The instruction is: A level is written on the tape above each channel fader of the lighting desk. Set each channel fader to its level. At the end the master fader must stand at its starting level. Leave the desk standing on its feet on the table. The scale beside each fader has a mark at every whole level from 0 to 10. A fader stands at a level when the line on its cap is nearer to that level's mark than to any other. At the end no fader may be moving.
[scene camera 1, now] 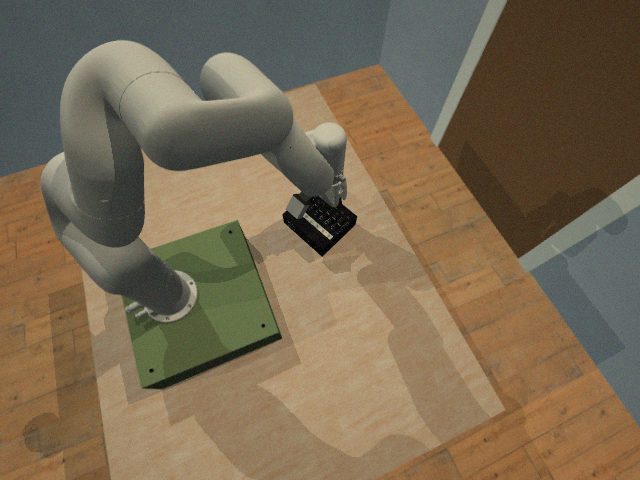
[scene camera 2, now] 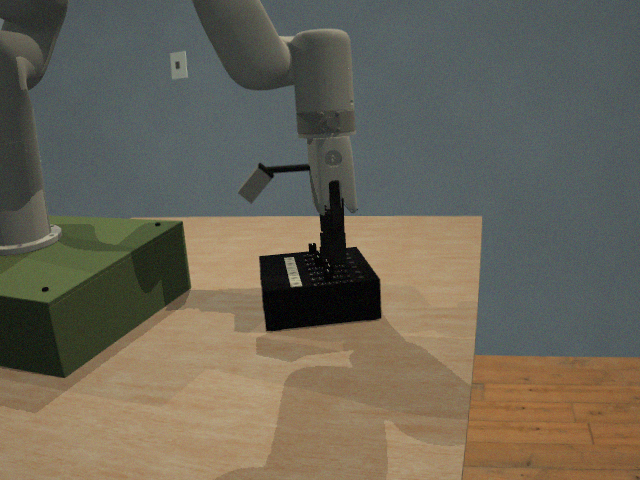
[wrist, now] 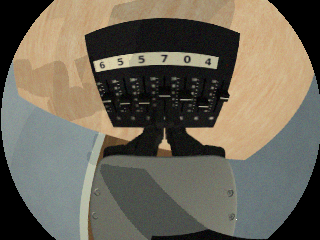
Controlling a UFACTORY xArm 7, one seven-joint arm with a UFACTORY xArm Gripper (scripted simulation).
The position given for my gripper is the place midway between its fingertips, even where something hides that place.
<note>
I see my gripper (scene camera 2: pixel 334 261).
My gripper is seen too in scene camera 1 (scene camera 1: pixel 325 208) and in the wrist view (wrist: pixel 164 106).
</note>
